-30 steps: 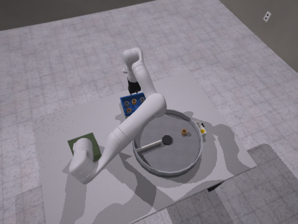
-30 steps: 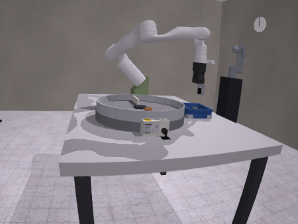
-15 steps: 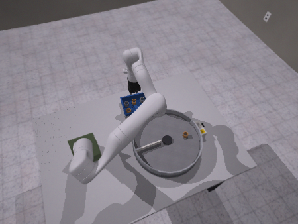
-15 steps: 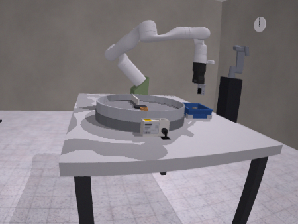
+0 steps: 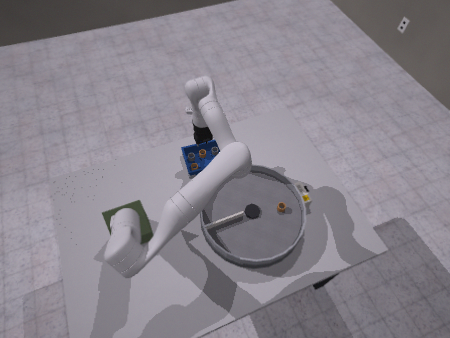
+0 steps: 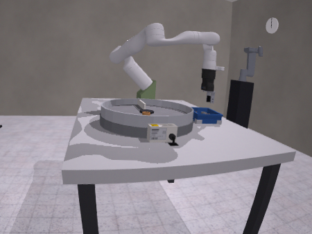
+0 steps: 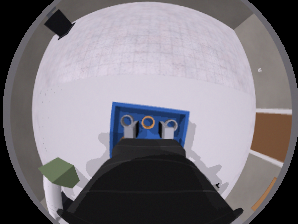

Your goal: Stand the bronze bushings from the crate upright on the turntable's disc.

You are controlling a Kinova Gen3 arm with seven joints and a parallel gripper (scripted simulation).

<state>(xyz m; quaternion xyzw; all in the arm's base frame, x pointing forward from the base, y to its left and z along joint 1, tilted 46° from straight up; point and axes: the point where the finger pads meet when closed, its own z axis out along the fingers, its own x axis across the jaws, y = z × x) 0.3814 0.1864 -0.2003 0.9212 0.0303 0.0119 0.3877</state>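
Right now my hand is 3 cm to the left of the crate and 9 cm above it. The rest, counted from my hand: turntable (11 cm ahead, 37 cm to the right, 7 cm below); turntable disc (9 cm ahead, 37 cm to the right, 6 cm below).
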